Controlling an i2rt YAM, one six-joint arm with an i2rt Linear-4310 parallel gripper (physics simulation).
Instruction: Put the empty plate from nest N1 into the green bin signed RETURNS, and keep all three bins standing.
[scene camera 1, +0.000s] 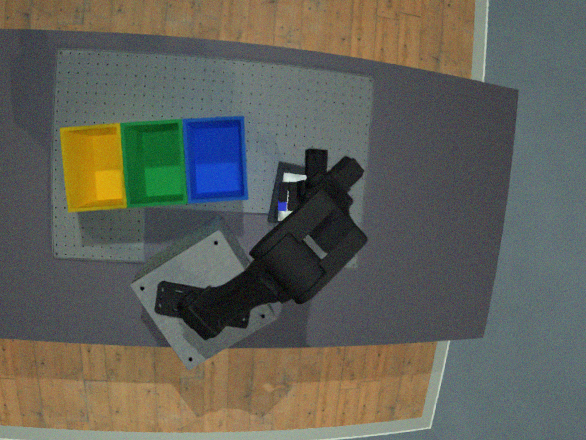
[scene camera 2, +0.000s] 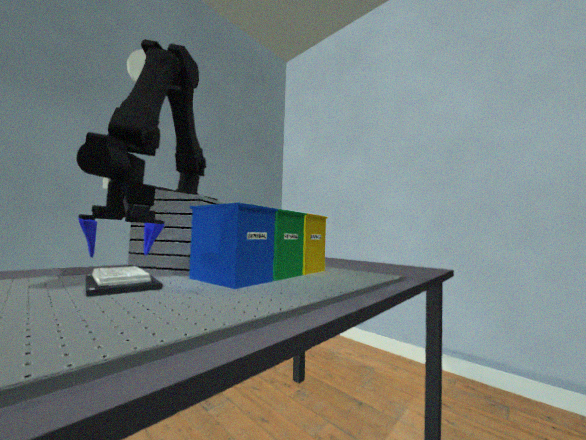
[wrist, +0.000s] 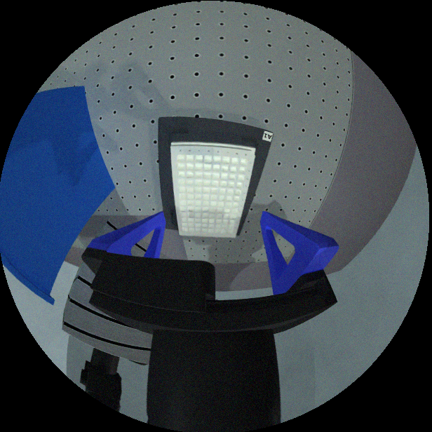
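Where they show: gripper, between the fingertips: (scene camera 2: 120, 255); arm's base, origin of its link: (scene camera 1: 203, 304) (scene camera 2: 186, 196).
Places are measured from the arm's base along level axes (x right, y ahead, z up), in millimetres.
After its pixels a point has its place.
Note:
The white plate (scene camera 1: 292, 177) @(x 172, y 296, z -208 mm) (scene camera 2: 121, 275) @(x 199, y 289, z -208 mm) (wrist: 212, 192), with a grid of small square wells, lies in the dark nest (scene camera 1: 274, 202) @(x 141, y 222, z -223 mm) (scene camera 2: 122, 288) @(x 200, y 332, z -226 mm) (wrist: 165, 165) and looks flat. The nest has a small white tag at one corner. My gripper (scene camera 2: 119, 256) @(x 199, y 250, z -174 mm) (wrist: 212, 216) is open and empty. Its blue fingers hang a little above the plate, spread beyond its sides. In scene camera 1 the arm hides part of the plate and nest. The green bin (scene camera 1: 165, 145) @(x -166, y 314, z -233 mm) (scene camera 2: 289, 255) @(x -171, y 354, z -174 mm) stands upright between the blue bin (scene camera 1: 215, 175) @(x -25, y 262, z -232 mm) (scene camera 2: 215, 250) @(x 27, y 332, z -159 mm) (wrist: 50, 165) and the yellow bin (scene camera 1: 107, 185) @(x -298, y 186, z -232 mm) (scene camera 2: 314, 250) @(x -296, y 322, z -165 mm).
The three bins stand side by side in a row on the perforated board (scene camera 1: 175, 85) @(x -171, y 471, z -235 mm) (scene camera 2: 200, 320) @(x 133, y 547, z -235 mm) (wrist: 207, 65). The blue bin is nearest the nest. The arm's grey base block (scene camera 1: 180, 270) @(x -59, y 63, z -11 mm) (scene camera 2: 172, 235) @(x 62, y 101, z -131 mm) (wrist: 100, 325) stands near the table's edge, close to the bins.

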